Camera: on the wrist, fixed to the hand. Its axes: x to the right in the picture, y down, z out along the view.
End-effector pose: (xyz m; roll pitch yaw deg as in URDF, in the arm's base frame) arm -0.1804 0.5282 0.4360 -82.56 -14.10 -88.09
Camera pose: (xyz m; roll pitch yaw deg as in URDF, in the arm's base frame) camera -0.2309 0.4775 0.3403 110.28 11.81 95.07
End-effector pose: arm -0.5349 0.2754 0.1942 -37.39 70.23 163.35
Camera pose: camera -0.4535 0.2119 0.1339 54.30 -69.30 -5.88
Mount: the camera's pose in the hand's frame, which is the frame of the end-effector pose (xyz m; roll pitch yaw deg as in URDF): 0.0242 0.0971 -0.0653 27.08 2.77 -177.35
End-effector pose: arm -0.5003 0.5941 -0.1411 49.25 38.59 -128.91
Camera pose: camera -0.4365 0.4935 -0.1320 -21.96 -34.77 50.64
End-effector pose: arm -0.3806 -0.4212 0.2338 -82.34 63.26 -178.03
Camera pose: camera -0.2996 -0.3666 0.1650 102.65 -65.33 9.41
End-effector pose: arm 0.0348 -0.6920 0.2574 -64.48 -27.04 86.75
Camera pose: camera 0.0561 -0.6189 0.1653 93.30 25.79 -89.21
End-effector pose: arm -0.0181 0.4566 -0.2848 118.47 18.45 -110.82
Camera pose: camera -0.0290 0.3967 -0.1820 -90.26 -17.40 65.30
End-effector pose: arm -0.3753 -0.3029 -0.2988 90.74 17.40 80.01
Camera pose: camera -0.4293 -0.2402 -0.2126 -62.92 -14.77 -102.89
